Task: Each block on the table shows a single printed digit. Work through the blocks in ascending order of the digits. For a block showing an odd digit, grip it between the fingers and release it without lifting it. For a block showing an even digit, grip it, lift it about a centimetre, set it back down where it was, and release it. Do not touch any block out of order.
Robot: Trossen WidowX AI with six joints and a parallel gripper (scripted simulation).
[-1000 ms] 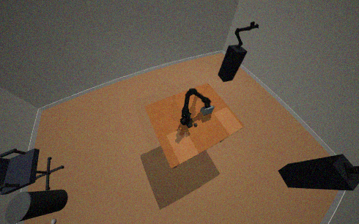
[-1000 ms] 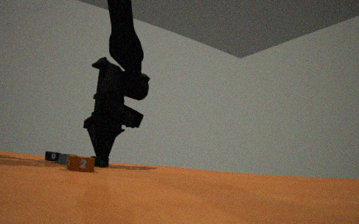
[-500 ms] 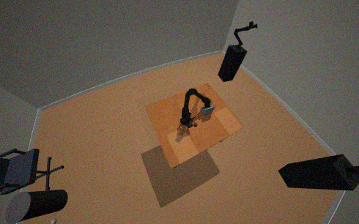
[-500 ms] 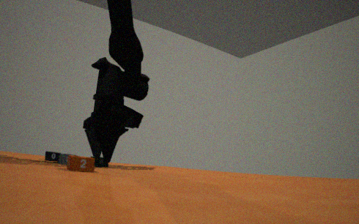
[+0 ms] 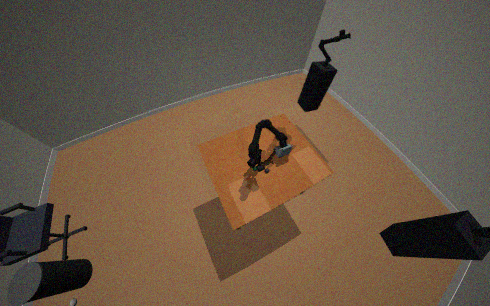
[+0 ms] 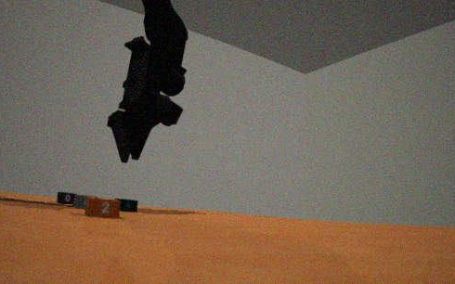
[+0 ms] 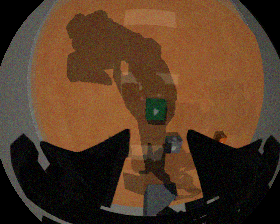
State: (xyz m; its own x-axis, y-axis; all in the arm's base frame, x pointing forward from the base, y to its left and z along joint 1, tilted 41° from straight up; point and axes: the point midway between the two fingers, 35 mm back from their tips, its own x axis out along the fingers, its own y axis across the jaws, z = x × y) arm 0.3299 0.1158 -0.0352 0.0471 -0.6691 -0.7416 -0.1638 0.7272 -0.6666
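Now: the grey block 7 cm behind my gripper tip, 6 cm to the right of it and 7 cm below it. The rest, counted from my gripper tip: orange block (5 cm behind, 20 cm to the right, 7 cm below); then green block (7 cm below); then black block (10 cm behind, 5 cm to the left, 7 cm below).
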